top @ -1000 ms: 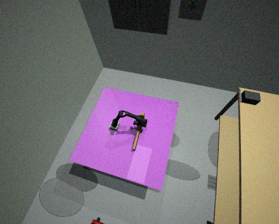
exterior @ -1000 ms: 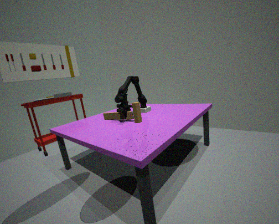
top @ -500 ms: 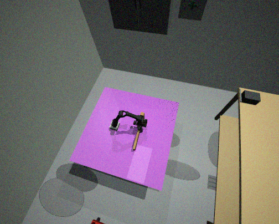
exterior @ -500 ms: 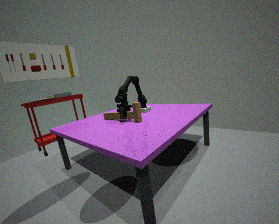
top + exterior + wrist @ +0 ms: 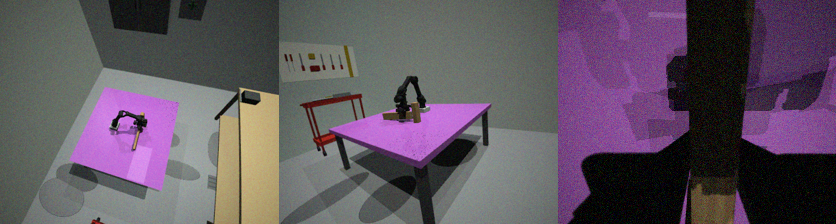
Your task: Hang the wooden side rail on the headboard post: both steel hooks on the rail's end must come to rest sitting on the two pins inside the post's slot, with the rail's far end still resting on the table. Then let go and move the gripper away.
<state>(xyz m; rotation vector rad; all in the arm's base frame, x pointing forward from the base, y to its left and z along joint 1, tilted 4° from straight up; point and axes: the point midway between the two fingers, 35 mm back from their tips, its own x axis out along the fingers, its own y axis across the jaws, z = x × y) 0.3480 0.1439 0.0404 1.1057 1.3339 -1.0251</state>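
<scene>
My gripper tip is now 2 cm past the wooden headboard post, 13 cm to the right of it and 4 cm below it.
</scene>
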